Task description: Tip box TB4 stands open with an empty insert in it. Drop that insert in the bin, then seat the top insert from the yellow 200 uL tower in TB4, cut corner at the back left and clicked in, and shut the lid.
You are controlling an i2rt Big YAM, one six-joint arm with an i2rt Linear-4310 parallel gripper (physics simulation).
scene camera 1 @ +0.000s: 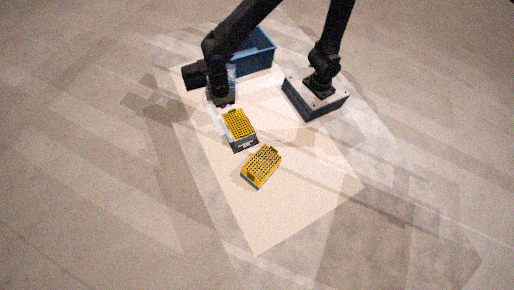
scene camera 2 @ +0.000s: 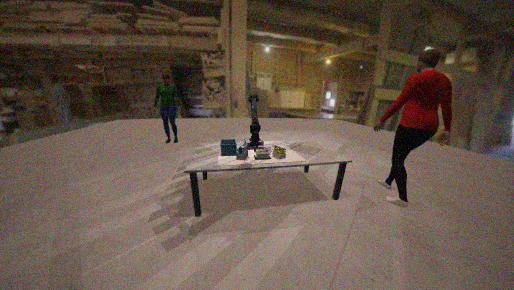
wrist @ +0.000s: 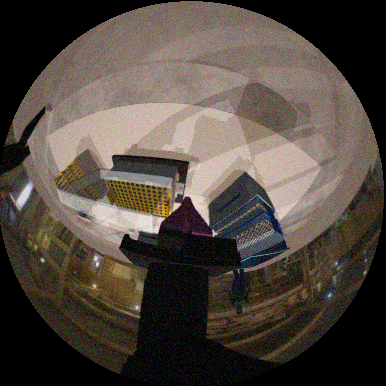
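Tip box TB4 (scene camera 1: 245, 143) (scene camera 2: 262, 156) (wrist: 145, 165) stands with a yellow perforated insert (scene camera 1: 239, 124) (wrist: 140, 197) at its top; cut corner and click cannot be made out. Its clear lid (scene camera 1: 216, 118) (wrist: 82, 204) is open along one long side. The yellow 200 uL tower (scene camera 1: 261, 164) (scene camera 2: 279, 152) (wrist: 74, 175) stands turned beside TB4. My gripper (scene camera 1: 222, 105) (wrist: 186, 199) is shut and empty, low by TB4's end near the lid's hinge side; I cannot tell whether it touches. The blue bin (scene camera 1: 257, 61) (scene camera 2: 228, 147) stands beyond the arm; a paler patch inside is unclear.
A blue-trimmed rack box (scene camera 2: 242, 153) (wrist: 245, 217) stands near the gripper, on the bin side, partly hidden by the arm in scene camera 1. The arm's base block (scene camera 1: 309, 104) stands on the table. Two people stand on the floor away from the table.
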